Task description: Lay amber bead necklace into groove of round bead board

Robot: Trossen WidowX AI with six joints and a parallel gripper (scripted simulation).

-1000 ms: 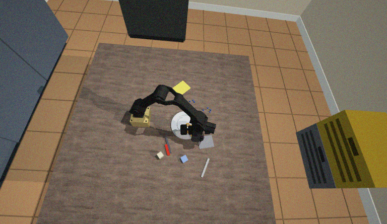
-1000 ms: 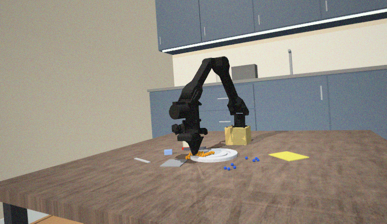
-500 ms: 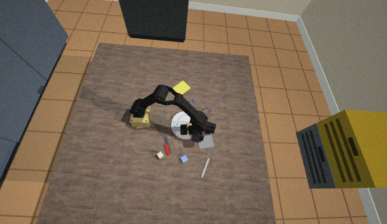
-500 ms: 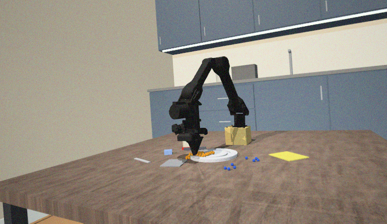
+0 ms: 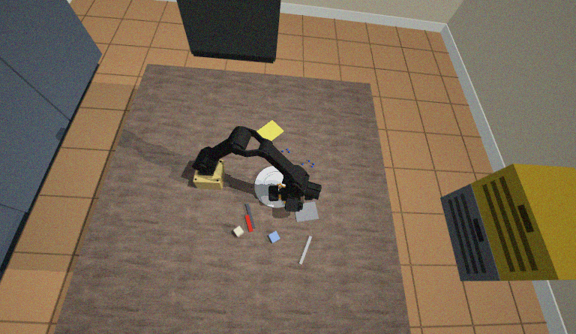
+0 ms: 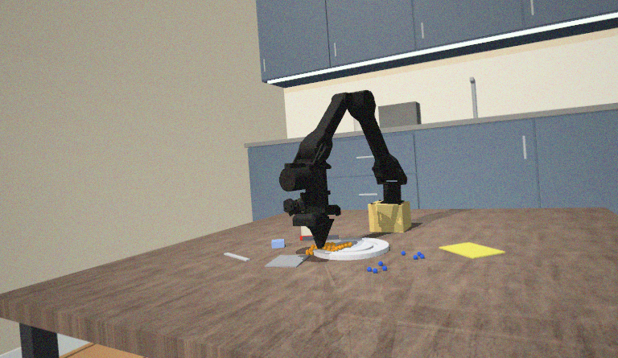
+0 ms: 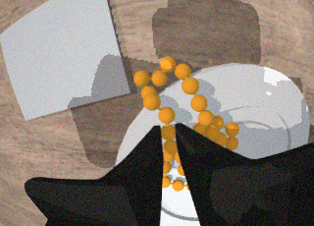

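My gripper tip is 80 mm short of the grey square tile, 50 mm to the left of it and 10 mm above it. From my gripper tip the other things lie so: red stick 170 mm behind, 100 mm to the right, 10 mm below; then white stick 220 mm to the right, 70 mm ahead, 10 mm below; then light blue cube 170 mm to the right, 60 mm behind, 10 mm below.
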